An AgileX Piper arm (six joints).
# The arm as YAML. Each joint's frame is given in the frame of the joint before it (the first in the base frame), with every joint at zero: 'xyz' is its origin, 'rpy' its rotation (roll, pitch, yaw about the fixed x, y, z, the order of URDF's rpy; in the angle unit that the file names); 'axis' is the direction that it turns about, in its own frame. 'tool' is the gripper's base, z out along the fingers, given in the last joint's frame.
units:
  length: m
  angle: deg
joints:
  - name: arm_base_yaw
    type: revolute
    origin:
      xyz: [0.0, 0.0, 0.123]
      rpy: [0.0, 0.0, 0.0]
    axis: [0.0, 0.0, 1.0]
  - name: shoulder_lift
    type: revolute
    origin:
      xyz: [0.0, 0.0, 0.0]
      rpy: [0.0, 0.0, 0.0]
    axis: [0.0, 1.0, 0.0]
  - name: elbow
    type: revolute
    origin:
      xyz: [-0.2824, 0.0, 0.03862]
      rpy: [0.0, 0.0, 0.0]
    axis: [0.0, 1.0, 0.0]
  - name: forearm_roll
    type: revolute
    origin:
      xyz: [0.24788, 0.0, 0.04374]
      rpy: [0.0, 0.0, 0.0]
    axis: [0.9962, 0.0, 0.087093]
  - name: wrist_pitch
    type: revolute
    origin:
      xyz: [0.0, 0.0, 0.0]
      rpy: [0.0, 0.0, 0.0]
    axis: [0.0, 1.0, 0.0]
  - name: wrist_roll
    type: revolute
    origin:
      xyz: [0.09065, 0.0, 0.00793]
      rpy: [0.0, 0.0, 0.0]
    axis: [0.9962, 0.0, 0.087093]
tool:
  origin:
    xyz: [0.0, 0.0, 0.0]
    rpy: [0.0, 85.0, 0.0]
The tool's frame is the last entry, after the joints.
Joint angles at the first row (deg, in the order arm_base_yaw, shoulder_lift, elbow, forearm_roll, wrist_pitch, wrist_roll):
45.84 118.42 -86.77 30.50 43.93 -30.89
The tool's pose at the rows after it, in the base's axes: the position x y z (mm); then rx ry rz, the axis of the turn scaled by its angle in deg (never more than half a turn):
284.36 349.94 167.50 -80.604 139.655 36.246
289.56 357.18 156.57 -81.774 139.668 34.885
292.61 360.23 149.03 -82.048 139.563 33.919
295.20 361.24 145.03 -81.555 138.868 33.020
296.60 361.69 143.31 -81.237 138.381 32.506
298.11 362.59 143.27 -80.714 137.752 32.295
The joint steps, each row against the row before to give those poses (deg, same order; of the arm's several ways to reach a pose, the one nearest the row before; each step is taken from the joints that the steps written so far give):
1.25 3.90 -3.59 -2.29 0.24 0.81
0.29 2.75 -2.48 -1.28 0.11 0.35
0.10 1.47 -0.94 -0.69 -0.59 0.12
0.00 0.59 -0.09 -0.50 -1.44 -0.01
0.00 0.24 0.00 -0.30 -0.87 0.00
0.00 0.14 -0.16 -0.10 -0.81 0.01

